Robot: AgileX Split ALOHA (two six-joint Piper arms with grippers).
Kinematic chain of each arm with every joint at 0, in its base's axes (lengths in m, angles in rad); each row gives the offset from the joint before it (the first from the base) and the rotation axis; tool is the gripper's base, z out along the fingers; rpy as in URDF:
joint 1: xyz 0 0 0.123 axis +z
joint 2: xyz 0 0 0 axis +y
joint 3: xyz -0.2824 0 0.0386 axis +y
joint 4: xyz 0.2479 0 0.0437 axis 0.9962 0 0.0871
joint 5: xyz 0 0 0 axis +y
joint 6: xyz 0.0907 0 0.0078 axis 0.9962 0 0.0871
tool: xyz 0 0 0 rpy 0 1.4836 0
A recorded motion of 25 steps. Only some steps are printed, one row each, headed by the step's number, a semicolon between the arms.
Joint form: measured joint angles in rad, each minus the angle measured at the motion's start. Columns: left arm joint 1, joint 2, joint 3, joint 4, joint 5, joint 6; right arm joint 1, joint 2, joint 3, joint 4, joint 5, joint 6.
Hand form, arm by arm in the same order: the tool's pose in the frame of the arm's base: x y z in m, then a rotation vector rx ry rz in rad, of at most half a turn. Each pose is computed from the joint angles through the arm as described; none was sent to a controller.
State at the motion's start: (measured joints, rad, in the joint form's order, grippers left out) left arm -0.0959 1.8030 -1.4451 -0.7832 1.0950 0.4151; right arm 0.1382 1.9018 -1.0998 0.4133 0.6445 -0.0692
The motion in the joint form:
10: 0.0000 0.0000 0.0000 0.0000 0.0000 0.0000; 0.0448 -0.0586 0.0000 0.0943 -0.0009 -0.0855
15: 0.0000 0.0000 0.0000 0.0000 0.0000 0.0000; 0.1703 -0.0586 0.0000 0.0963 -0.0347 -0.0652
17: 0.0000 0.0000 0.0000 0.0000 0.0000 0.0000; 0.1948 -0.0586 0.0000 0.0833 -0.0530 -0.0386
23: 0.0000 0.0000 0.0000 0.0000 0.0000 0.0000; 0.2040 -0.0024 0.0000 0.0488 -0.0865 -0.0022
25: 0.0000 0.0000 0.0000 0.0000 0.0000 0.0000; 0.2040 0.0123 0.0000 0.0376 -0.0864 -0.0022
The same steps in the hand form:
10: 0.3676 -0.0928 0.2766 0.2808 2.6570 -0.9649; 0.3429 0.0905 0.1667 0.0435 2.8371 0.5184
15: 0.3676 -0.0928 0.2766 0.2808 2.6570 -0.9649; 0.3319 0.1325 0.1674 -0.0936 2.8256 0.5405
17: 0.3676 -0.0928 0.2766 0.2808 2.6570 -0.9649; 0.3302 0.1398 0.1675 -0.0990 2.8167 0.5343
23: 0.3676 -0.0928 0.2766 0.2808 2.6570 -0.9649; 0.3337 0.1417 0.1474 -0.0799 2.8500 0.4876
25: 0.3676 -0.0928 0.2766 0.2808 2.6570 -0.9649; 0.3340 0.1413 0.1419 -0.0904 2.8649 0.4727

